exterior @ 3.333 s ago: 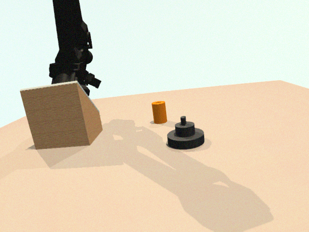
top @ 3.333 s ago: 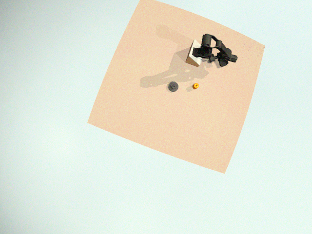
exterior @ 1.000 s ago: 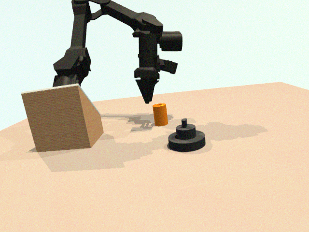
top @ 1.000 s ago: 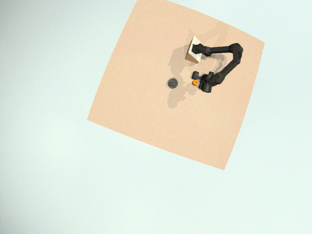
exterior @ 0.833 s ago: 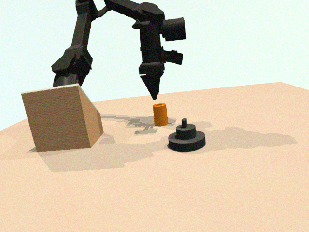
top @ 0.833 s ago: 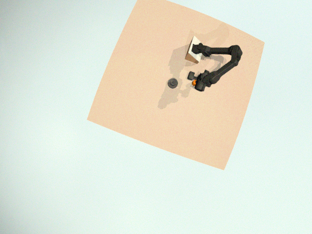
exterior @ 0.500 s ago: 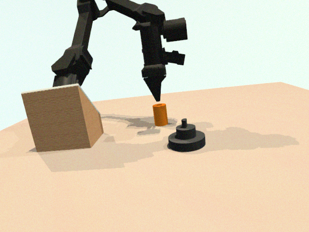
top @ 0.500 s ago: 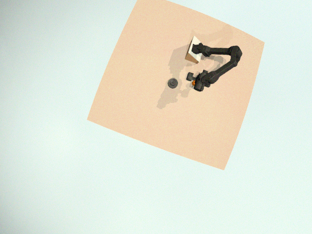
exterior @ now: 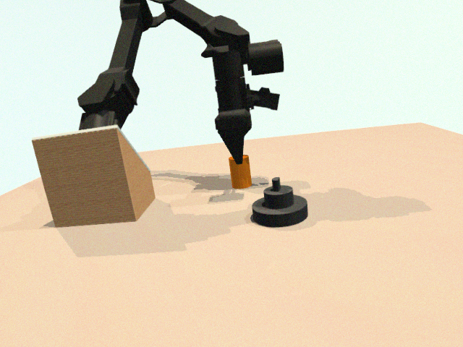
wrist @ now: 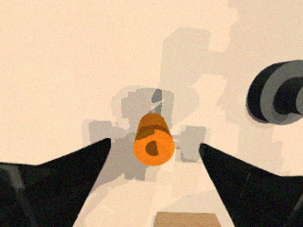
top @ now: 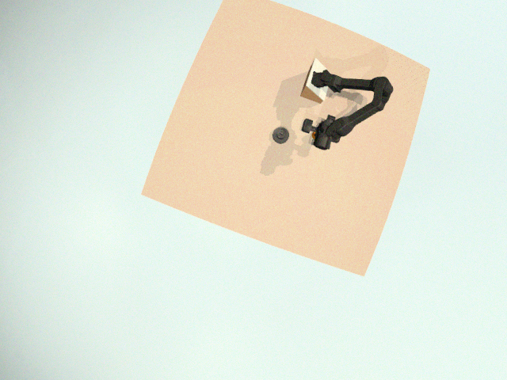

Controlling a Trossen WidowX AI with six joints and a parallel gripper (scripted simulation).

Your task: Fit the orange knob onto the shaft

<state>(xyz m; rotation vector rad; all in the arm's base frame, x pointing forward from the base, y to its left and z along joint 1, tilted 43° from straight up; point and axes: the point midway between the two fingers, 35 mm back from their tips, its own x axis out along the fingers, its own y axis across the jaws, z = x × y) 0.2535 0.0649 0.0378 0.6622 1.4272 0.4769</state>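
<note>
Now: gripper tip 3 cm above the orange knob. The rest, counted from my gripper tip: round pedestal 4 cm ahead, 18 cm to the right, 3 cm below.
</note>
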